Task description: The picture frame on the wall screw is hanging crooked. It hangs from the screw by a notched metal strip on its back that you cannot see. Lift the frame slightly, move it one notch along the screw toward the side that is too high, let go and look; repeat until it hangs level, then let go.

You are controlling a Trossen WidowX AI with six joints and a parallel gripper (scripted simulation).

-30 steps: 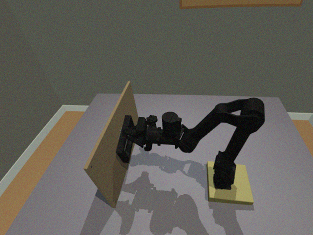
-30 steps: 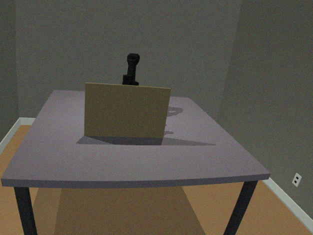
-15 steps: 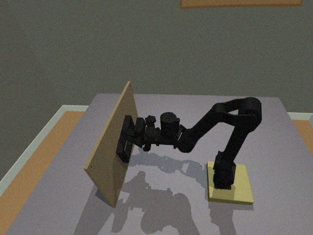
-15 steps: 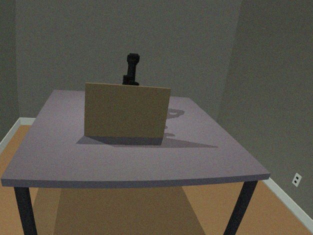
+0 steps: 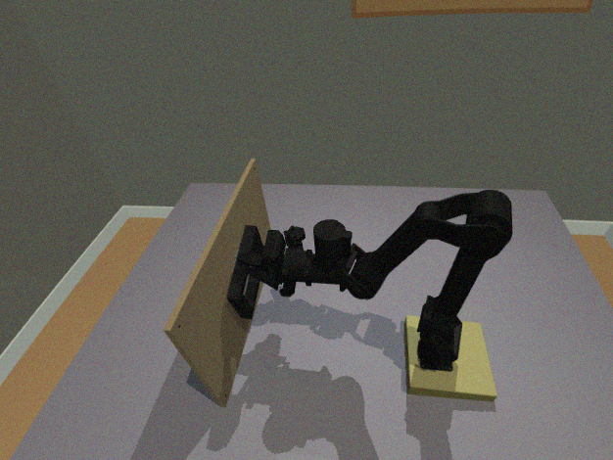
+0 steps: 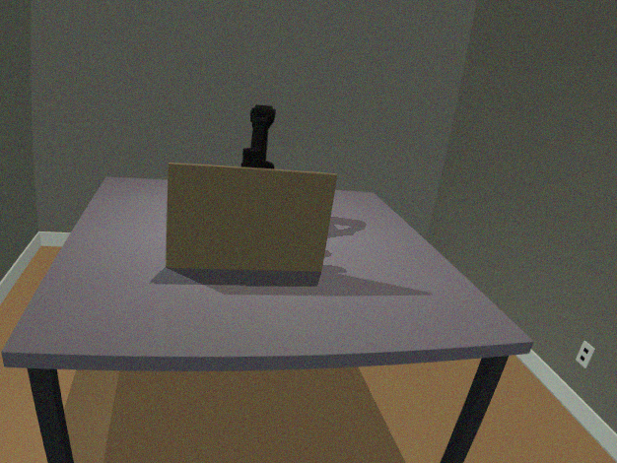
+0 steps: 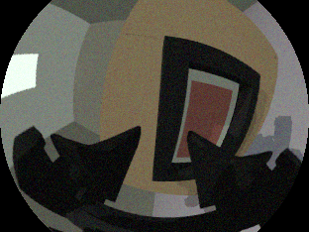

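The black picture frame is 5 cm below my gripper tip, 2 cm to the right of it and 1 cm ahead of it. The rest, counted from my gripper tip: tan wall board 6 cm below, 2 cm to the right, 2 cm ahead.
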